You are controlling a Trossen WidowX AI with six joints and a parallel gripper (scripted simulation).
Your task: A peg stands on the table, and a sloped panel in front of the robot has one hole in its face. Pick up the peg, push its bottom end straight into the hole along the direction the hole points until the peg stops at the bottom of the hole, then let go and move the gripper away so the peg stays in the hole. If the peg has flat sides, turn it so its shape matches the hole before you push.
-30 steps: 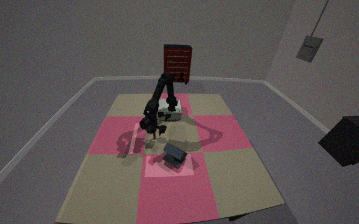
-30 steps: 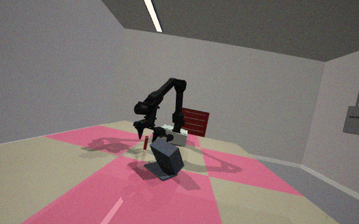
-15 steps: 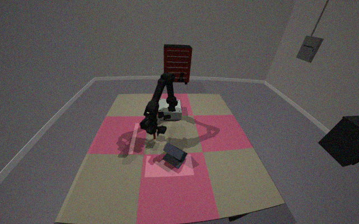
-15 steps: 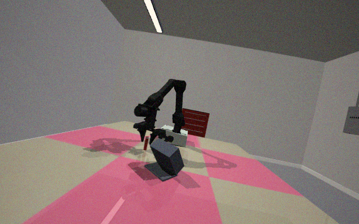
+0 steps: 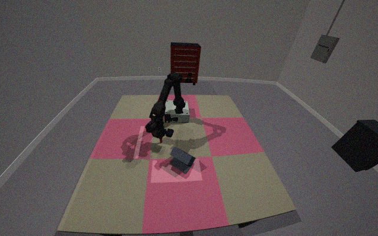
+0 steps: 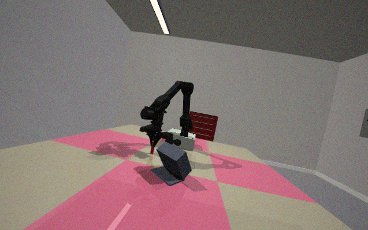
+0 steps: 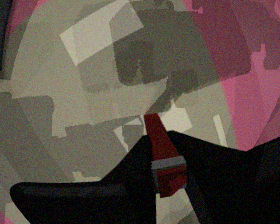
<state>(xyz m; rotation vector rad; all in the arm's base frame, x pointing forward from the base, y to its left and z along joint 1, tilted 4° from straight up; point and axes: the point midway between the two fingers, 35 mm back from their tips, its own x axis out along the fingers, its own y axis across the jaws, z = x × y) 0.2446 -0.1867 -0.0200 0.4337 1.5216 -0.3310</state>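
My gripper tip is 20 cm short of the dark grey sloped panel, 12 cm to the right of it and 2 cm below it. From my gripper tip the other things lie so: red peg: 2 cm above.
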